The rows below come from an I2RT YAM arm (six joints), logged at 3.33 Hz.
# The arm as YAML. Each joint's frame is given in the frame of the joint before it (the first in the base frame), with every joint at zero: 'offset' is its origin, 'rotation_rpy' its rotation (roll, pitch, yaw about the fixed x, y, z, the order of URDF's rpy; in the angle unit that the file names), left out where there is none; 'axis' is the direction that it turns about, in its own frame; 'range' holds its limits. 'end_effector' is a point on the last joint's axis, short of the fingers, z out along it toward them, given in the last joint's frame.
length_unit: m
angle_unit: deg
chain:
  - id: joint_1
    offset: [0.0, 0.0, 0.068]
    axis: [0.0, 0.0, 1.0]
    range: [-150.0, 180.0]
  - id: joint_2
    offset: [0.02, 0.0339, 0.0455]
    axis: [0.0, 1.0, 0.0]
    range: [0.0, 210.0]
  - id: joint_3
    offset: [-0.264, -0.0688, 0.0]
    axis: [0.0, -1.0, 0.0]
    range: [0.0, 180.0]
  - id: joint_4
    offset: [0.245, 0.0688, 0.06]
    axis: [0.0, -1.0, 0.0]
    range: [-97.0, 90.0]
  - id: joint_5
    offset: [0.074, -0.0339, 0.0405]
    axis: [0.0, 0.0, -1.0]
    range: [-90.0, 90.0]
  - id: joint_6
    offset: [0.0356, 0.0, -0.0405]
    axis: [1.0, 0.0, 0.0]
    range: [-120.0, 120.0]
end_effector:
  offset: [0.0, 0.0, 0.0]
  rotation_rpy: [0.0, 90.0, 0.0]
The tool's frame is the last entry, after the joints.
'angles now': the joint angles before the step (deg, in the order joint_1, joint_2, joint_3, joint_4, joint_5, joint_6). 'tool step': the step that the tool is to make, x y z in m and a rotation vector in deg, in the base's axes. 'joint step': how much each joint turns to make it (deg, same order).
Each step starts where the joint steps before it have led.
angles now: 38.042 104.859 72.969 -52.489 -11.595 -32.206
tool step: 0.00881 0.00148 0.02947 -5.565 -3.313 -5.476
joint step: -0.001 0.043 7.124 -7.212 6.928 4.874
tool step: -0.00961 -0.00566 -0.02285 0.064 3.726 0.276
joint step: 0.001 0.000 -5.288 2.381 -2.360 -0.110
